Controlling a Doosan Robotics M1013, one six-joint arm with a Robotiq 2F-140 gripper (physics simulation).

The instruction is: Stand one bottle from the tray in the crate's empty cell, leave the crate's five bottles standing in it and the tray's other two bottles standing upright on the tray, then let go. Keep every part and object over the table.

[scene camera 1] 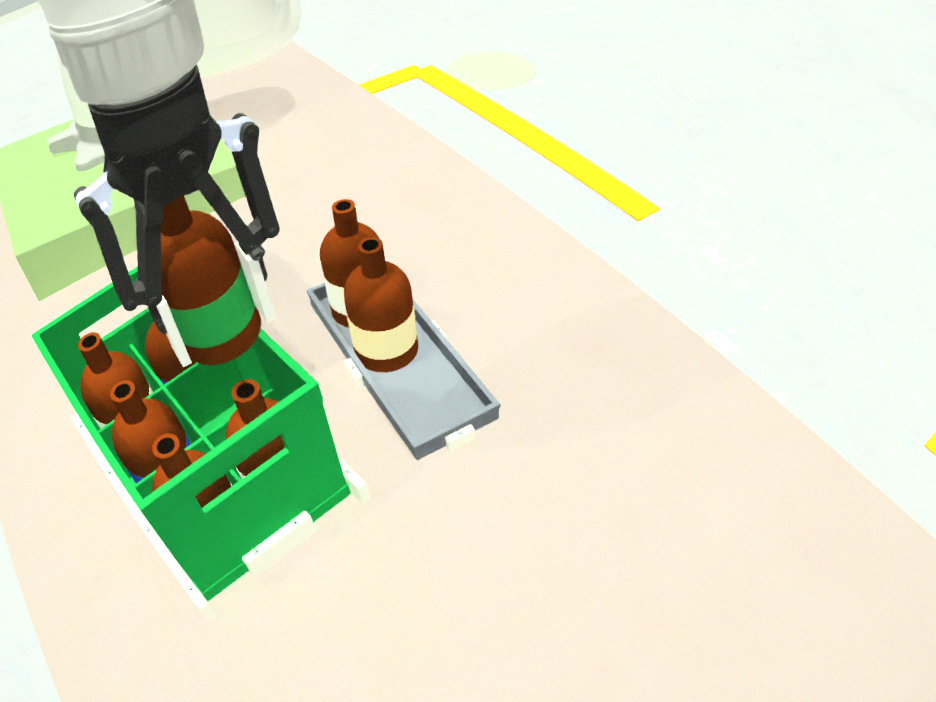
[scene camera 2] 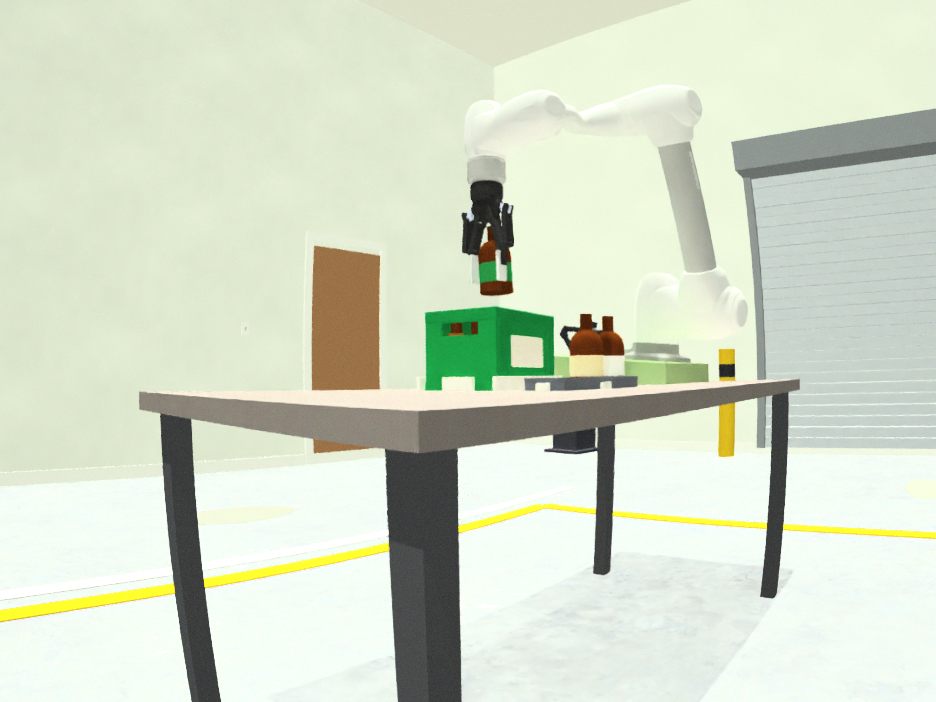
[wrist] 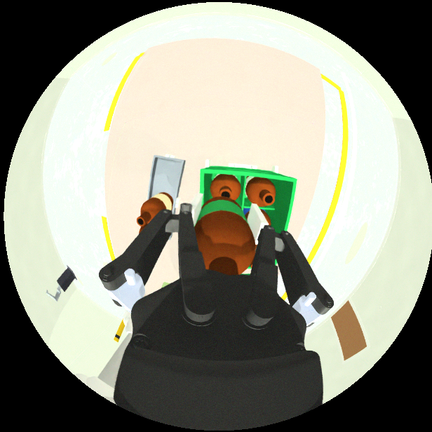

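Pixels of known places: gripper, fingertip midpoint: (scene camera 1: 223,332) (scene camera 2: 488,282); arm's base, origin of the base link: (scene camera 2: 655,361).
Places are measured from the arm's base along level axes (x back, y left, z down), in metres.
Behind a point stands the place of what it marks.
My gripper (scene camera 1: 219,311) @(x -0.746, y 0.037, z -0.166 m) (scene camera 2: 488,269) @(x -0.746, y 0.037, z -0.166 m) (wrist: 225,206) is shut on a brown bottle with a green label (scene camera 1: 198,260) @(x -0.752, y 0.037, z -0.248 m) (scene camera 2: 495,287) @(x -0.746, y 0.061, z -0.152 m) (wrist: 225,237). It holds the bottle about upright above the green crate (scene camera 1: 302,460) @(x -0.789, y 0.061, z -0.026 m) (scene camera 2: 461,366) @(x -0.803, y 0.011, z 0.019 m) (wrist: 285,205), with a gap between bottle base and rim in scene camera 2. Five brown bottles stand in the crate, one partly hidden behind the held bottle. The empty cell (scene camera 1: 219,392) @(x -0.618, y 0.013, z 0.031 m) is the middle one on the tray side. The grey tray (scene camera 1: 446,408) @(x -0.734, y 0.231, z 0.065 m) (wrist: 167,175) bears two upright bottles, one cream-labelled (scene camera 1: 380,302) @(x -0.654, y 0.203, z -0.038 m) (scene camera 2: 585,343) @(x -0.652, y 0.233, z -0.024 m) and one white-labelled (scene camera 1: 337,256) @(x -0.565, y 0.190, z -0.041 m) (scene camera 2: 613,343) @(x -0.564, y 0.242, z -0.027 m).
White cleats (scene camera 1: 278,541) @(x -0.816, y 0.009, z 0.041 m) hold the crate's foot, and small ones sit at the tray's sides. A pale green block (scene camera 1: 83,260) @(x -0.256, y -0.114, z 0.042 m) (scene camera 2: 680,371) @(x -0.105, y 0.155, z 0.036 m) lies under the arm's base, behind the crate. The table's long edge runs beyond the tray in scene camera 1.
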